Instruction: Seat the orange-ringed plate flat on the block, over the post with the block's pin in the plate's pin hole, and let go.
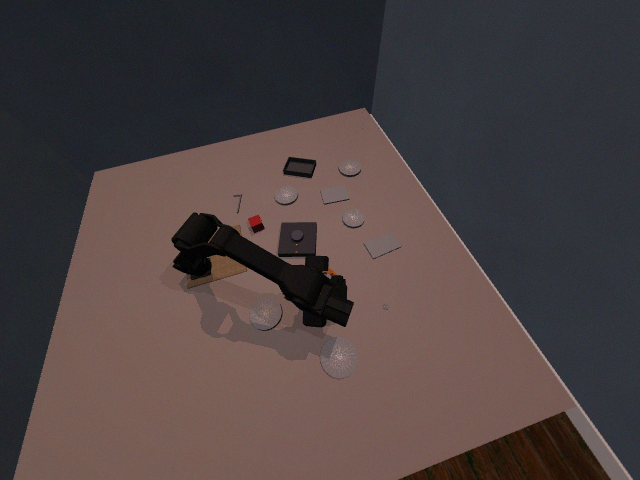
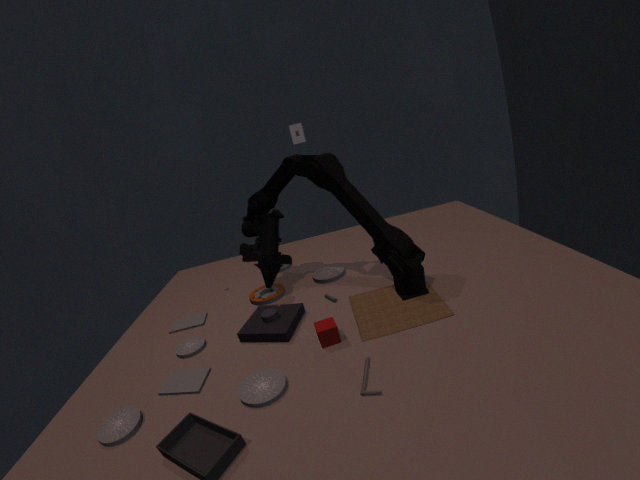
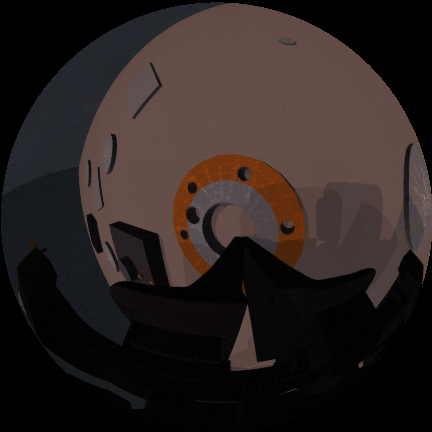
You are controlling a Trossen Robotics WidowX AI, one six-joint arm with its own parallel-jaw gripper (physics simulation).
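Places are measured from the arm's base along level axes (x ahead, y left, z up), in centimetres.
Pixels of known places: gripper, fingertip midpoint: [image 2: 268, 288] [image 3: 239, 242]; arm's base at its link origin: [image 1: 201, 268] [image 2: 412, 290].
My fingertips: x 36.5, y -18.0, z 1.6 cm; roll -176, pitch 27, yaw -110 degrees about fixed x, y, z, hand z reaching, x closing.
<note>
Ahead of a thing's pixels: the offset from my fingertips to its middle. "spot": to the spot under its first point.
The orange-ringed plate @(dz -1.2, dx +0.7, dy +1.1 cm) [image 3: 225, 165] [image 2: 258, 296] lies flat on the table just behind the dark block @(dz +0.1, dx -2.8, dy +18.8 cm) [image 2: 291, 316] [image 1: 309, 245] [image 3: 137, 241]. It has a grey inner ring, a wide central hole and small holes in the orange band. The block carries a round post @(spot: dz +2.1, dx -3.2, dy +18.9 cm) [image 2: 270, 312] [image 1: 297, 234] and a small yellowish pin @(spot: dz +0.5, dx -3.7, dy +15.0 cm) [image 1: 297, 247]. My gripper [image 3: 239, 242] [image 2: 270, 287] is shut on nothing. It points straight down, with its tips at the near rim of the plate's central hole. I cannot tell if they touch it.
A red cube @(dz +0.2, dx -15.7, dy +29.0 cm) [image 1: 255, 222] [image 2: 327, 331] sits beside the block. Several grey discs @(dz -1.2, dx -17.6, dy -3.0 cm) [image 1: 266, 312] @(dz -1.4, dx -0.6, dy -19.9 cm) [image 1: 338, 357] @(dz -1.4, dx -2.6, dy +40.1 cm) [image 2: 263, 387], grey square plates [image 1: 382, 245] [image 2: 185, 381], a black tray @(dz -0.6, dx +5.9, dy +52.7 cm) [image 1: 299, 167] [image 2: 170, 445] and an L-shaped bar @(dz -1.6, dx -22.3, dy +42.5 cm) [image 2: 366, 378] lie around. The arm's base stands on a wooden mat [image 2: 390, 316].
</note>
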